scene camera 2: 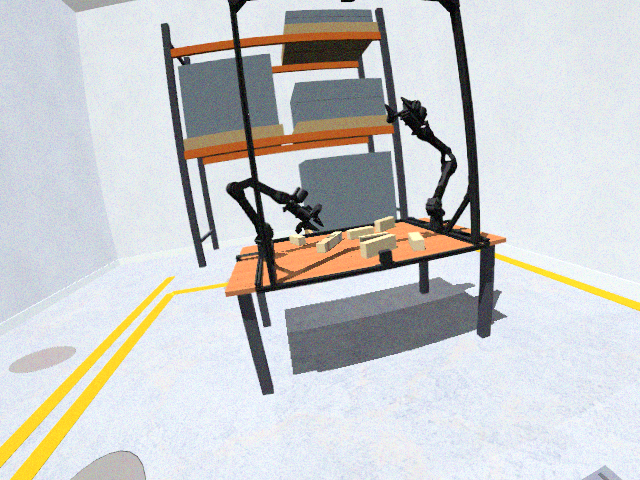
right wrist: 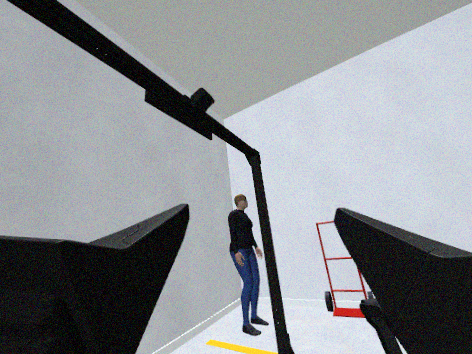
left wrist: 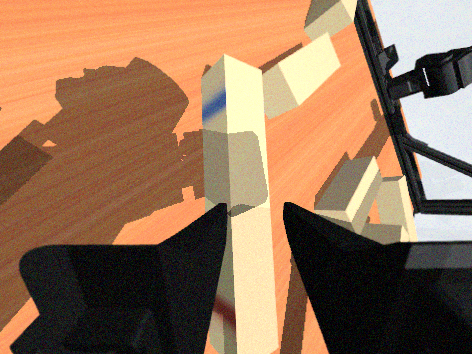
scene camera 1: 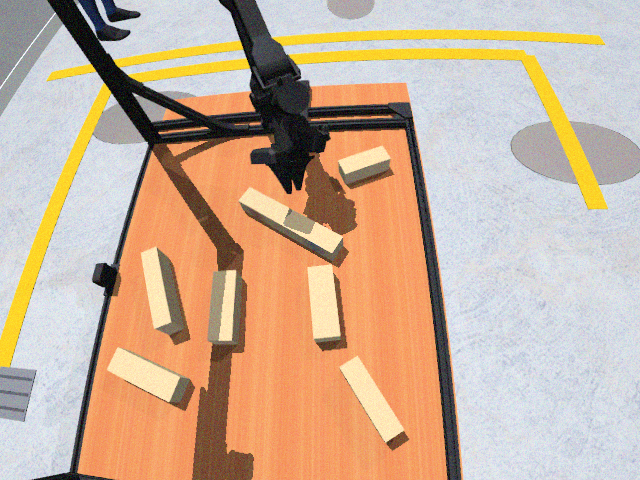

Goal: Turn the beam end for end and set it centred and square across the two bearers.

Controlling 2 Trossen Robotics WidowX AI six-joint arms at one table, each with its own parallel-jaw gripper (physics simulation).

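Frame: origin at the left arm's base, x ahead, y left, z up, level; centimetres.
Seen in the pictures: left gripper, fingertip midpoint: [scene camera 2: 321,228] [left wrist: 254,210] [scene camera 1: 294,192]; right gripper, fingertip midpoint: [scene camera 2: 392,100] [right wrist: 262,212]; right arm's base at its link origin: [scene camera 2: 436,226] [left wrist: 390,90].
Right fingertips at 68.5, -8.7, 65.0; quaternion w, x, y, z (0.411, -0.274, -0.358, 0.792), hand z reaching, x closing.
Note:
Offsets run from my right fingertips to a thing's top centre, as dx, dy, dz.
The long cream beam {-35.3, +15.1, -62.5} [scene camera 1: 310,232] [scene camera 2: 329,241] [left wrist: 252,260] lies slantwise on the table, with a blue band near its far end and a red band nearer the fingers in the left wrist view. Two roughly parallel cream blocks look like the bearers: one {-16.5, +22.9, -62.2} [scene camera 1: 324,303] [scene camera 2: 360,232] [left wrist: 312,72] lies close to the beam's end, the other {-15.8, +2.6, -62.2} [scene camera 1: 223,307] [left wrist: 350,190] farther left in scene camera 1. My left gripper [scene camera 1: 293,190] [scene camera 2: 311,227] [left wrist: 254,210] is partly open and empty, above the beam, its fingers pointing down towards it. My right gripper [scene camera 2: 395,102] [right wrist: 261,212] is wide open and empty, raised high.
Other cream blocks lie around: a short one {-50.7, +32.7, -62.5} [scene camera 1: 364,164] [scene camera 2: 297,239], two at the left [scene camera 1: 155,289] [scene camera 1: 147,374], and one at lower right [scene camera 1: 372,400] [scene camera 2: 384,223]. A black frame [scene camera 1: 423,227] edges the table. A person [right wrist: 242,230] stands beyond the frame.

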